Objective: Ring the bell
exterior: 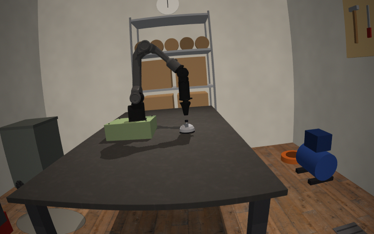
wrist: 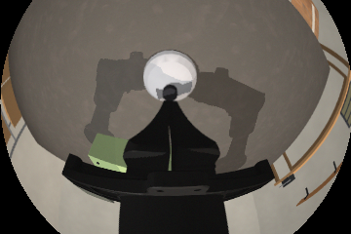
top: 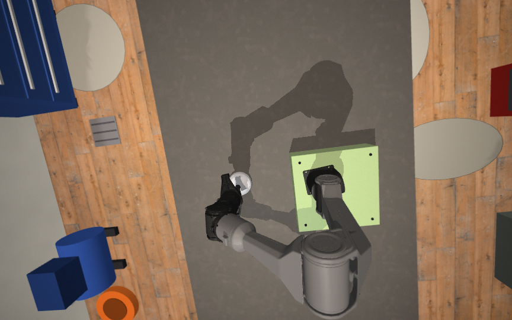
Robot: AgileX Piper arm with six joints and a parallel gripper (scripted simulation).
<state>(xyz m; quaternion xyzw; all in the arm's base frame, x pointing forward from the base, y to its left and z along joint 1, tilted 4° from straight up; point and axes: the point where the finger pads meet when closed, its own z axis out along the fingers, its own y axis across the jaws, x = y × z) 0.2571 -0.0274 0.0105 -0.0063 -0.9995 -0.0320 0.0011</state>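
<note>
The black button is 40 mm below my hand. Also, from my hand: bell: 60 mm below.
</note>
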